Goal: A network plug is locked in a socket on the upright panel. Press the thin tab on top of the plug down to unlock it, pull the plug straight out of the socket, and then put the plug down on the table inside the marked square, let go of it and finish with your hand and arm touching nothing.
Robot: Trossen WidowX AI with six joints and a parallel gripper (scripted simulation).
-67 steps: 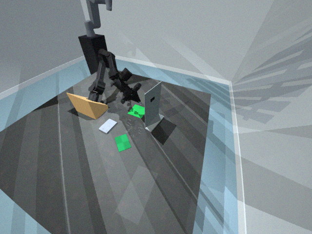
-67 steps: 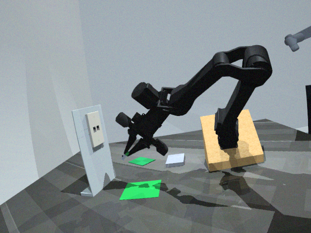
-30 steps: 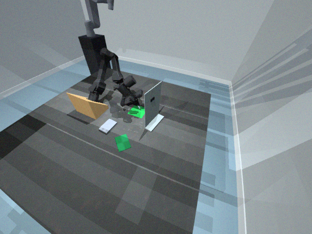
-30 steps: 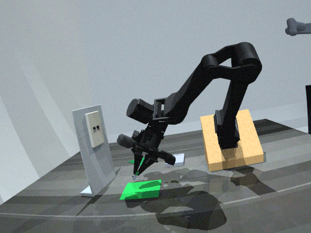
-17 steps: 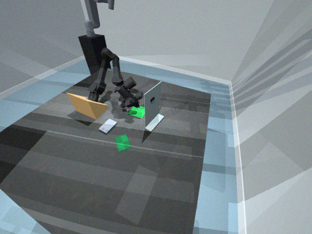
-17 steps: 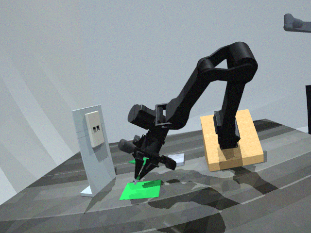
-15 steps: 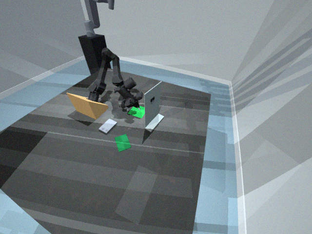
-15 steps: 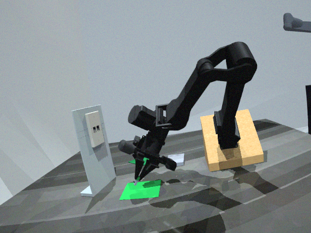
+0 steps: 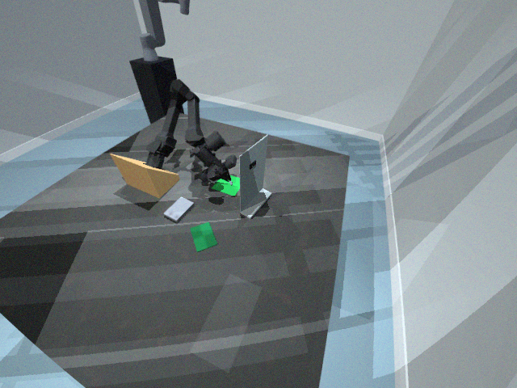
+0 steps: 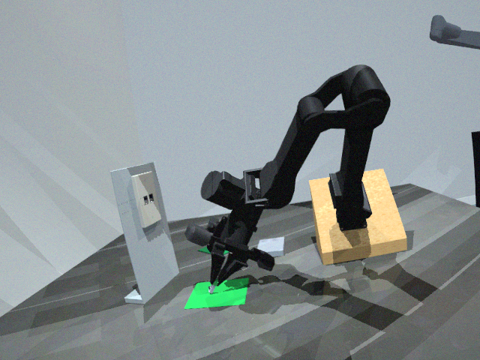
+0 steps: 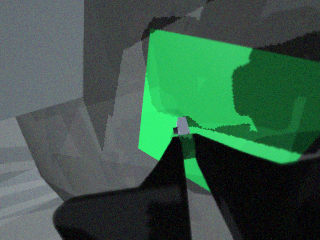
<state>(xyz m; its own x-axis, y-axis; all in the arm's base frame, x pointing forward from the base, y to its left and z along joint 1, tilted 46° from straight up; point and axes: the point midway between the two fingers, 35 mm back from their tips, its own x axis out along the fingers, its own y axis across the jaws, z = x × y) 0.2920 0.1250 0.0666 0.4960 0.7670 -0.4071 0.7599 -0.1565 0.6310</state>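
The white network plug lies right at my gripper tip. Round my gripper tip: grey panel 15 cm ahead, 5 cm to the right, 11 cm above.
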